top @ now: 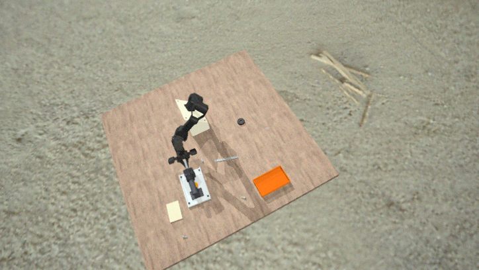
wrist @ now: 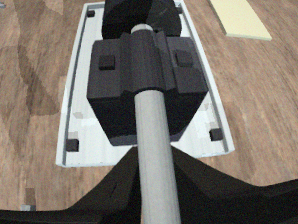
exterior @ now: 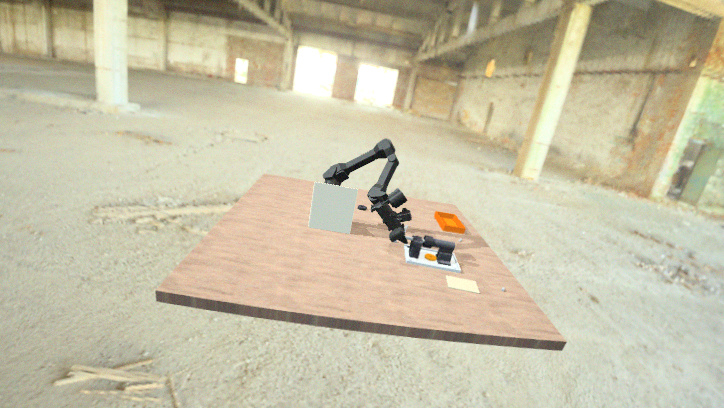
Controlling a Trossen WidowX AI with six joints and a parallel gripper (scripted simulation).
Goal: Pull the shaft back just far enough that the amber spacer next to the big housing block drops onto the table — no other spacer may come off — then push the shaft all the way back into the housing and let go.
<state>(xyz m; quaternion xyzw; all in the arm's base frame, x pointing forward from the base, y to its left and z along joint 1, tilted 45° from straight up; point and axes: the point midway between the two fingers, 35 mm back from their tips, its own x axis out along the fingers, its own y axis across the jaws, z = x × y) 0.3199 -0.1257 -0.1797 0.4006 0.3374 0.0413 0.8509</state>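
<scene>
Right now my gripper tip is 40 mm short of the shaft, 20 mm below it and 10 mm to the left of it. From my gripper tip the other things lie so: amber spacer (110 mm ahead, 50 mm below, 20 mm to the right); then dark spacer (70 mm ahead, 20 mm to the right, 20 mm above); then grey rod (250 mm to the left, 70 mm ahead, 50 mm below).
</scene>
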